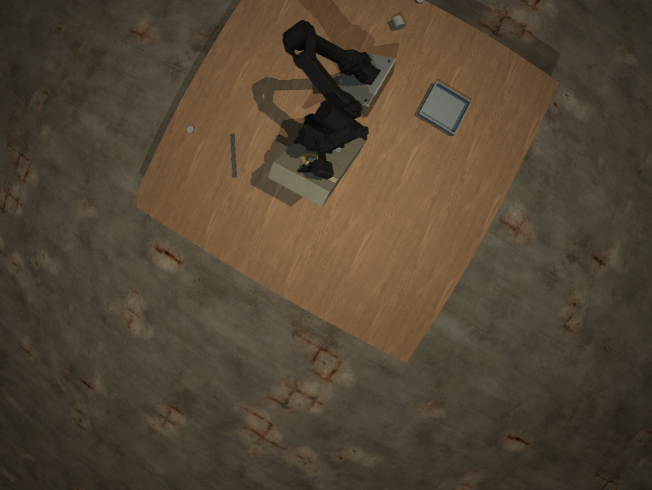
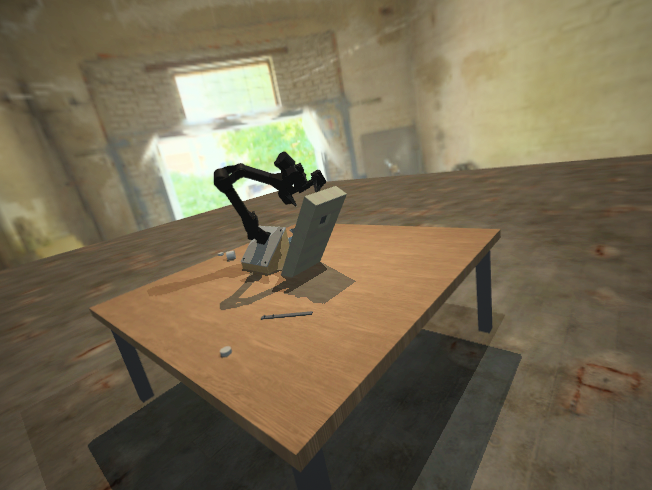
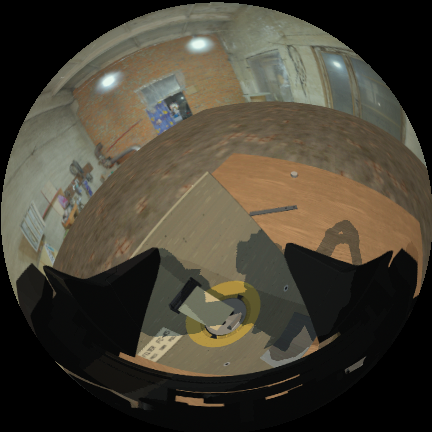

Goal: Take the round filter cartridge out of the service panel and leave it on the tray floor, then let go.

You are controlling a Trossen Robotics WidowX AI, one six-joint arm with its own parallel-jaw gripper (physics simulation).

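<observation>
The service panel (image 1: 297,181) (image 2: 316,237) (image 3: 200,215) is a grey-green slab leaning beside the arm's base. On its face a yellow ring (image 3: 240,287) surrounds a round opening. The round filter cartridge (image 3: 227,325) shows as a grey face inside the ring. A pale block with a black end (image 3: 205,306) stands out over it and partly hides it. My gripper (image 1: 305,156) (image 2: 305,193) (image 3: 223,253) is open and empty in front of the panel face, with its fingers on either side of the block and ring. The tray (image 1: 436,125) lies apart from the panel.
A dark bar (image 1: 233,155) (image 2: 287,315) (image 3: 273,210) and a small round disc (image 1: 190,129) (image 2: 225,351) (image 3: 294,174) lie beyond the panel on the table. A grey cylinder (image 1: 397,22) (image 2: 230,255) lies near the arm's base. The panel's label is partly hidden by a finger.
</observation>
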